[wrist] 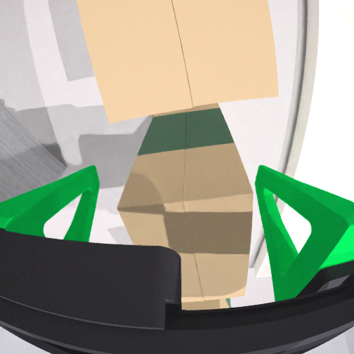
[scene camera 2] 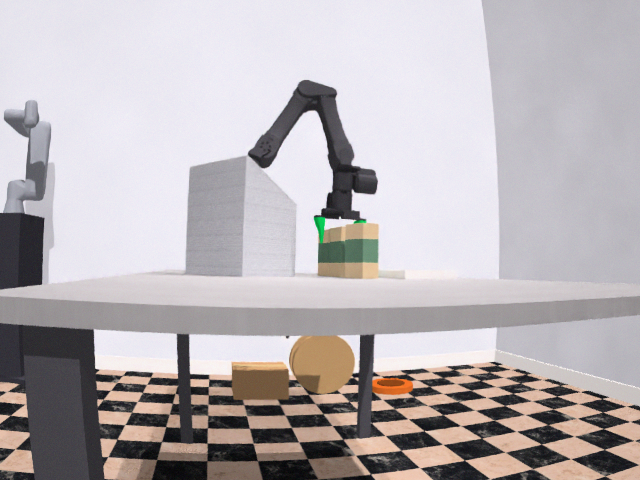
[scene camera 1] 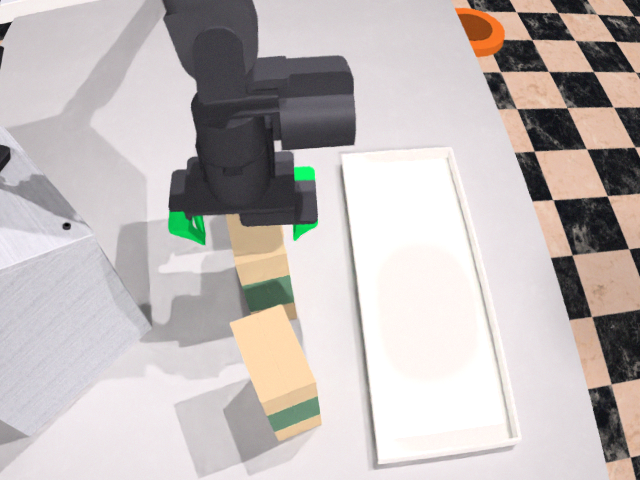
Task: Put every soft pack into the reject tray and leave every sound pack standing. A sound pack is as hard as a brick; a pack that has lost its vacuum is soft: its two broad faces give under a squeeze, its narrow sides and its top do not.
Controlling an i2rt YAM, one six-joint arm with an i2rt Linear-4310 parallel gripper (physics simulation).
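Frame: origin at the arm's base, x up, y left, z back, level; metres.
Seen in the pictures: gripper, fingertip midpoint: (scene camera 2: 338, 244) (scene camera 1: 248, 237); arm's base at its link origin: (scene camera 2: 242, 185).
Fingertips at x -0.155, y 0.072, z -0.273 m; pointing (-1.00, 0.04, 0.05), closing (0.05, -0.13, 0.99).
Observation:
Pixels of each thing's top centre, then the offset from my fingertips to it.
- middle pack at its top centre: (scene camera 1: 253, 225) (scene camera 2: 343, 227) dx +0.048, dy -0.017, dz -0.014 m
- far pack at its top centre: (scene camera 2: 326, 269) dx -0.071, dy +0.088, dz +0.025 m
- white reject tray at its top centre: (scene camera 1: 424, 280) (scene camera 2: 402, 270) dx -0.070, dy -0.005, dz -0.192 m
Three tan packs with green bands stand upright in a row. The near pack (scene camera 1: 273, 351) (scene camera 2: 369, 250) (wrist: 185, 55) stands nearest scene camera 1. The middle pack (scene camera 1: 261, 266) (scene camera 2: 337, 253) (wrist: 185, 175) is behind it, partly in the arm's shadow. The far pack (scene camera 2: 323, 269) (wrist: 205, 303) is mostly hidden. My gripper (scene camera 1: 249, 240) (scene camera 2: 341, 232) (wrist: 176, 174) is open over the middle pack, with a finger on each side and a gap to each. Its left fingertip hangs slightly below pack-top height in scene camera 2. The white reject tray (scene camera 1: 413, 206) (scene camera 2: 429, 274) (wrist: 330, 100) holds no pack.
A large grey block (scene camera 1: 67, 330) (scene camera 2: 217, 222) (wrist: 25, 160) with a sloped top stands left of the packs. The tray's low rim runs close along their right side. The table's edge (scene camera 2: 310, 319) lies beyond the tray. An orange ring (scene camera 1: 488, 49) (scene camera 2: 379, 386) lies on the floor.

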